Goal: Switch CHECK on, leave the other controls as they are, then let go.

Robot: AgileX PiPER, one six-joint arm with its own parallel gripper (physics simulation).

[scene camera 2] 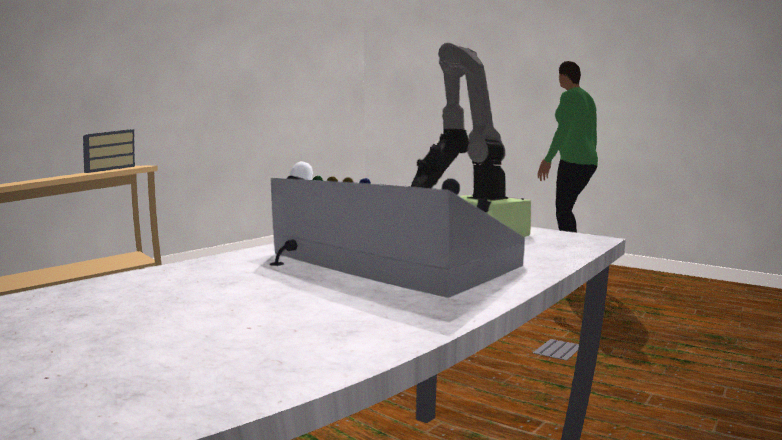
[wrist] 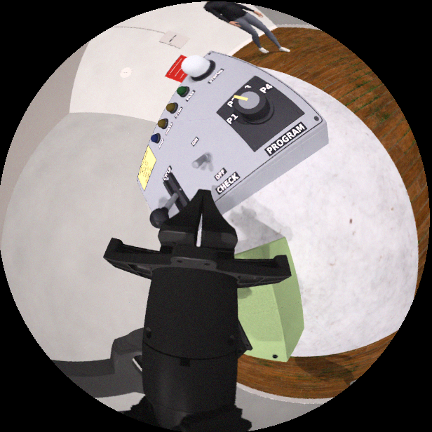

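Observation:
The grey console (scene camera 2: 360, 229) (wrist: 200, 122) stands on the table. In the wrist view, the CHECK toggle (wrist: 201, 161) is a short grey lever between the ON label (wrist: 195, 141) and the OFF label (wrist: 220, 174); it seems to lean to the OFF side, though its tilt is hard to judge. My gripper (wrist: 203, 196) is shut, with no thing between its fingers. In that view its tips show below the toggle, apart from it, over the console's near edge. In the scene view the console hides the fingertips and the toggle.
The CYCLE lever with a black ball (scene camera 2: 450, 186) (wrist: 159, 217) is left of the fingers. The PROGRAM knob (wrist: 252, 104), a white dome (scene camera 2: 301, 170) (wrist: 195, 66) and several coloured lamps are on the console. A green block (scene camera 2: 511, 216) (wrist: 270, 305) is at the arm's base. People stand beyond the table.

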